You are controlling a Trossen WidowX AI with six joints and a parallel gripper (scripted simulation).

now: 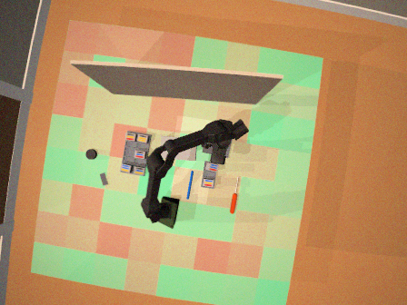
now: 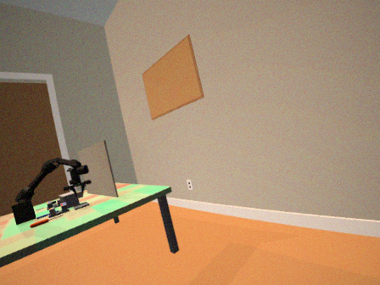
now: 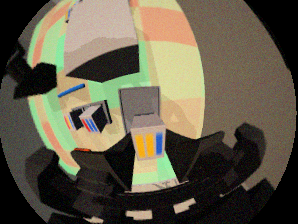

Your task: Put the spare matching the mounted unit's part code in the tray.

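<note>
My gripper tip is now 10 mm past the tray, 10 mm to the right of it and 70 mm above it. The rest, counted from my gripper tip: blue marker pen 200 mm behind, 140 mm to the left, 70 mm below; grey spare block 20 mm above; mounted unit 30 mm behind, 200 mm to the left, 30 mm below.
</note>
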